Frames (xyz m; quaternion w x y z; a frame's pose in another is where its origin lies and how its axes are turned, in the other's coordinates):
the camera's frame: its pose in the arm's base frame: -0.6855 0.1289 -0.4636 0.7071 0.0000 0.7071 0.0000
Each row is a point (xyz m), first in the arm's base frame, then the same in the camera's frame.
Working: the arm's base frame: its pose in the camera's frame: -0.4636 -0.1289 0.6855 0.7071 0.0000 -0.7071 0.0000

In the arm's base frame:
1: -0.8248 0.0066 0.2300
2: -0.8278 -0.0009 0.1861
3: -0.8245 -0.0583 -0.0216
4: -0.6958 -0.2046 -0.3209
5: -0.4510 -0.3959 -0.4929
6: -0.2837 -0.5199 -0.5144
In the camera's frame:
1: -0.6936 -0.1223 -0.1393
2: -0.6497 -0.1298 -0.1423
3: -0.4420 -0.1872 -0.1390
4: -0.1427 -0.3335 -0.0103
5: 0.0293 -0.5248 0.2345
6: 0.0508 -0.6488 0.4018

